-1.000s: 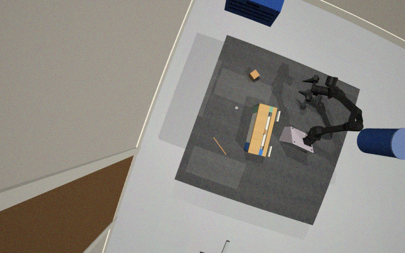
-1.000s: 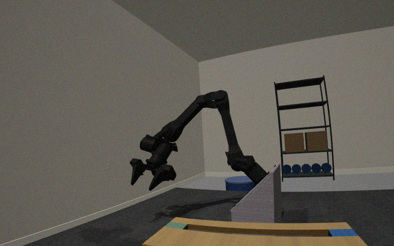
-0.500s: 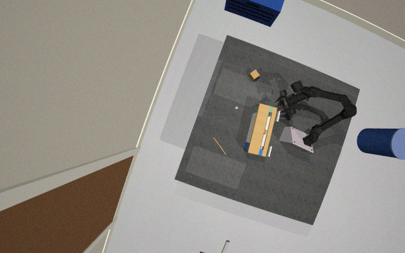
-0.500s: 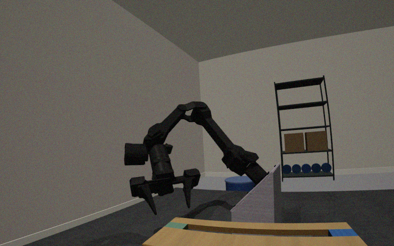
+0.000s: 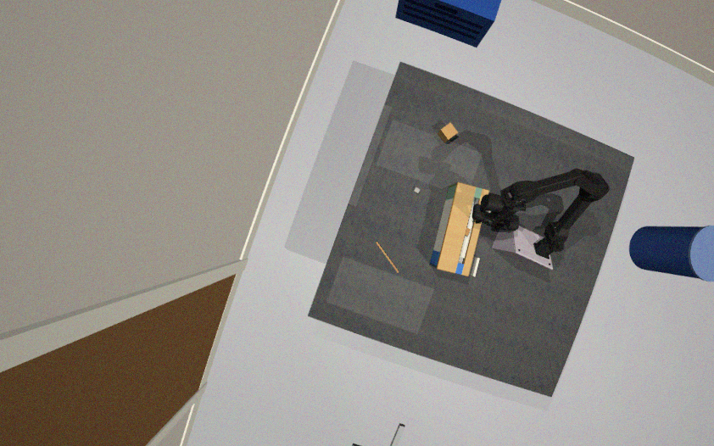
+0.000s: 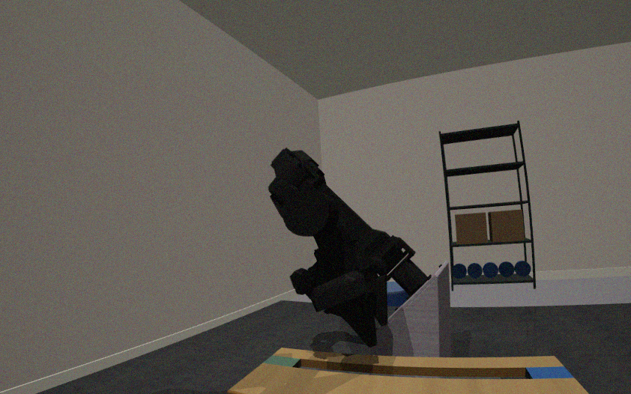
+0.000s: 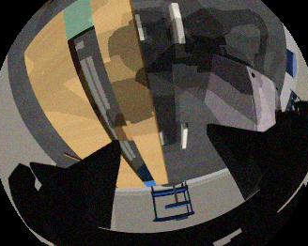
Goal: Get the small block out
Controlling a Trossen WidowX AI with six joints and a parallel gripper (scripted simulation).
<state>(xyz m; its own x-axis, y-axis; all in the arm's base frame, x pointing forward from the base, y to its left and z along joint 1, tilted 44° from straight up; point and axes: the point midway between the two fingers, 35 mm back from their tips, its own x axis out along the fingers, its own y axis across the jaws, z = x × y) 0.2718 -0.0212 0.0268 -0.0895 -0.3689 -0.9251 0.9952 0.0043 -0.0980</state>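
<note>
My gripper tip is now 3 cm short of the box, 5 cm to the right of it and 10 cm above it. Round my gripper tip: tan cube 26 cm ahead, 36 cm to the right, 13 cm below; thin orange stick 32 cm ahead, 28 cm to the left, 15 cm below; brown block 5 cm ahead, 5 cm to the left, 7 cm below.
</note>
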